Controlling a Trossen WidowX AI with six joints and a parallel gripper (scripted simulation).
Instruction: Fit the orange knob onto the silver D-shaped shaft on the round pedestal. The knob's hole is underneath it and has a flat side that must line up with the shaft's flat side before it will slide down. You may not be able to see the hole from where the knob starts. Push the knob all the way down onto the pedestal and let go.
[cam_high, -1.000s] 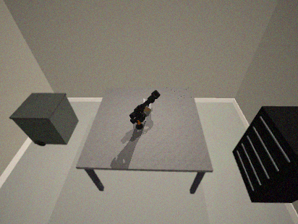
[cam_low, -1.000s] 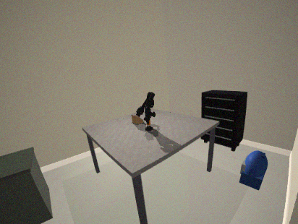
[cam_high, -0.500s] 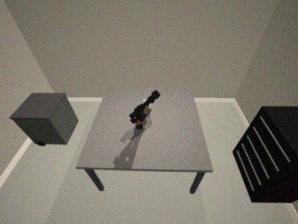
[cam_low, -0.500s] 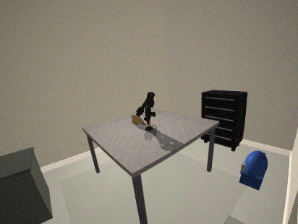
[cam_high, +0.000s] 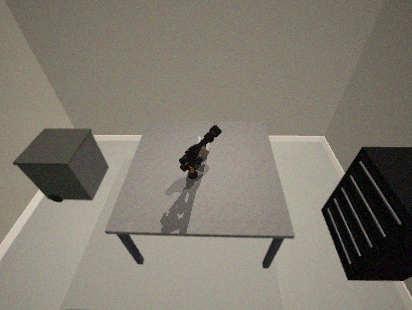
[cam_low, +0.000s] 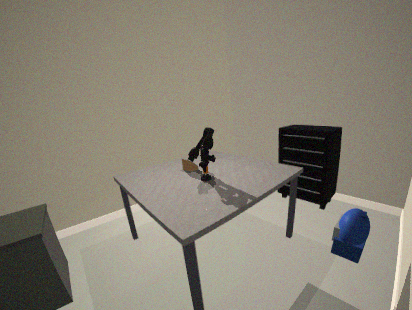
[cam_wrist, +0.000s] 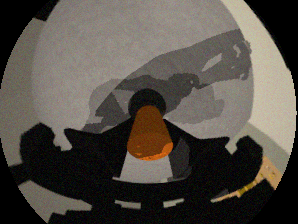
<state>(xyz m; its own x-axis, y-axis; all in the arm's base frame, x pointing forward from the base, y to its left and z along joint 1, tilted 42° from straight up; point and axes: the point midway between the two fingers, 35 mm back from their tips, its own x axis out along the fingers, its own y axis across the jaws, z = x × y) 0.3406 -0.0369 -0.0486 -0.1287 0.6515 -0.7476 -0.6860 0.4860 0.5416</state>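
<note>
My gripper tip is 40 mm above the dark round pedestal. The rest, counted from my gripper tip: orange knob (30 mm above).
</note>
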